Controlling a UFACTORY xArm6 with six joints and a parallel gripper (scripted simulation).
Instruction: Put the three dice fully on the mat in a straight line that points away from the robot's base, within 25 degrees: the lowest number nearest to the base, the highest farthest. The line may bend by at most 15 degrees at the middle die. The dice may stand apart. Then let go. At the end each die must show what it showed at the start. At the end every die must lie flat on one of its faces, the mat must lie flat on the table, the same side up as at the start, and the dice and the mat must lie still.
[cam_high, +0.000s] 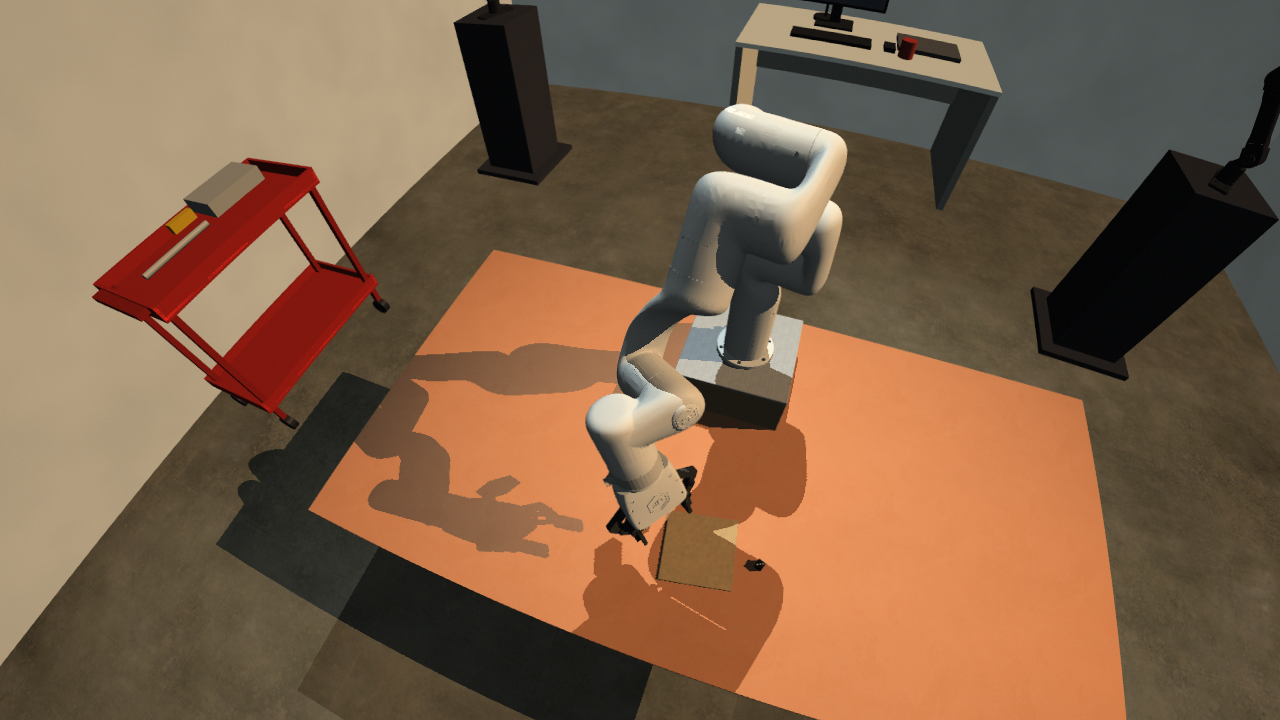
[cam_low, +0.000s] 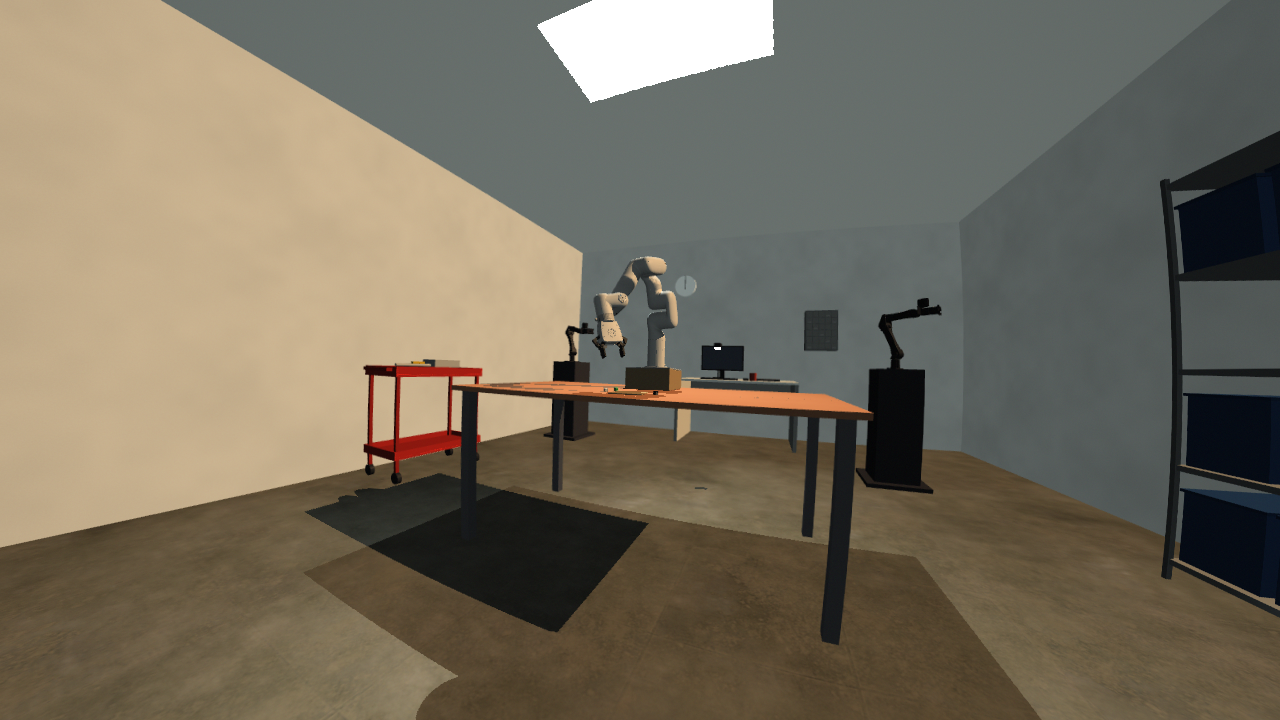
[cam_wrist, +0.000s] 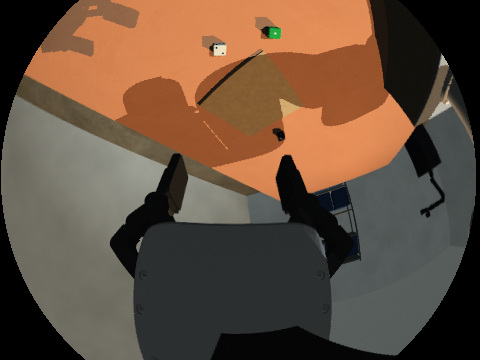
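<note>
My gripper is now 150 mm above the white die, 50 mm to the left of it and 20 mm past it. Also, from my hand: black die: 190 mm to the left, 150 mm below, 30 mm behind; green die: 150 mm below, 100 mm behind, 30 mm to the right; tan mat: 160 mm below, 70 mm to the left, 20 mm behind.
</note>
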